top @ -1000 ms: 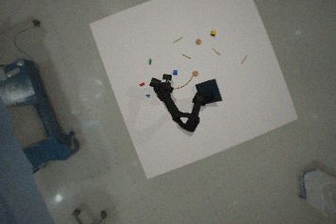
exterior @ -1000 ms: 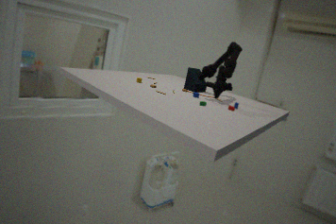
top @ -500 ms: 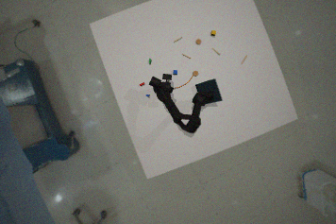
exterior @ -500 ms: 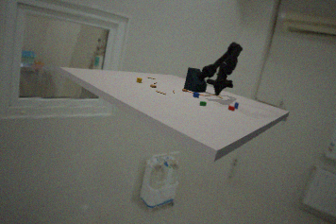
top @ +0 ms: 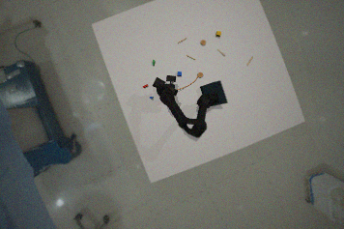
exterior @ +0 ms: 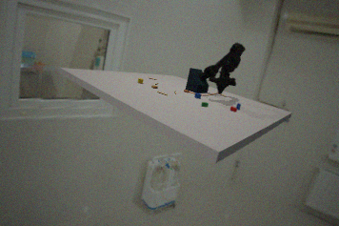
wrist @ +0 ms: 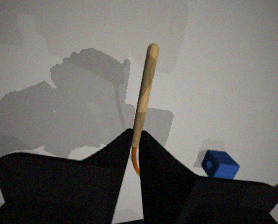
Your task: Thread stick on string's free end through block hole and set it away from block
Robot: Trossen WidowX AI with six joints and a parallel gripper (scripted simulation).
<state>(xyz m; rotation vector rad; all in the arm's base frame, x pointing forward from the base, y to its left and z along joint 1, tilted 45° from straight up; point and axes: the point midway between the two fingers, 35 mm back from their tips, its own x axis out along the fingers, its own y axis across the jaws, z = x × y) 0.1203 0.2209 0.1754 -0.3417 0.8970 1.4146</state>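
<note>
The blue cube is 100 mm ahead of my gripper tip, 100 mm to the right of it and 40 mm below it. Also, from my gripper tip: blue piece (20 mm behind, 150 mm to the left, 40 mm below); thin wooden stick (10 mm to the left); red piece (70 mm ahead, 170 mm to the left, 50 mm below).
</note>
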